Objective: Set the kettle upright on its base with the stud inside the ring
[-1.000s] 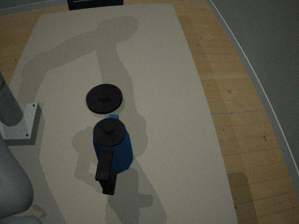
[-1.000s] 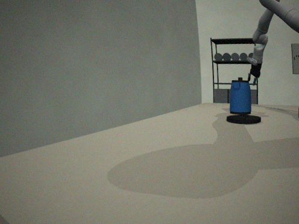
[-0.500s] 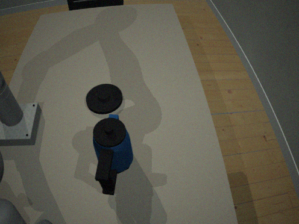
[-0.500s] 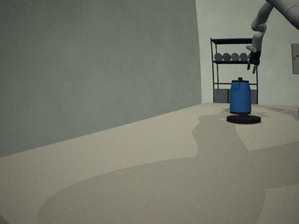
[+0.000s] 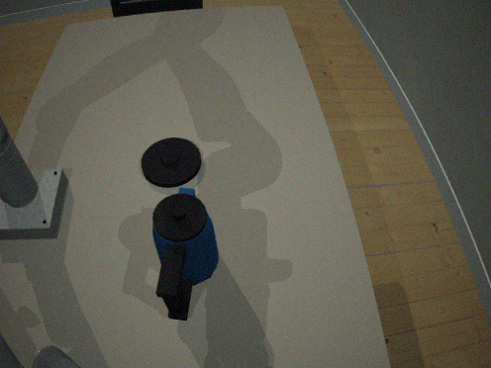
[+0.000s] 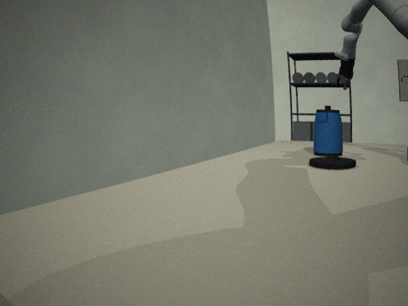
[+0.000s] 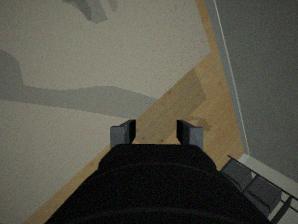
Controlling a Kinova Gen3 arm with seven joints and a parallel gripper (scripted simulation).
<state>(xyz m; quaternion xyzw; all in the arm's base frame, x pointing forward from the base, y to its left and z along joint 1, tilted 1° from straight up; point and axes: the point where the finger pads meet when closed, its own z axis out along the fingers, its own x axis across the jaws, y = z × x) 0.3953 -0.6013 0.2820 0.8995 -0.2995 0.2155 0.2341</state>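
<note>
Right now the blue kettle is 410 mm to the left of my hand, 230 mm below it and 20 mm ahead of it. Also, from my hand: base (710 mm to the left, 310 mm below, 30 mm behind).
</note>
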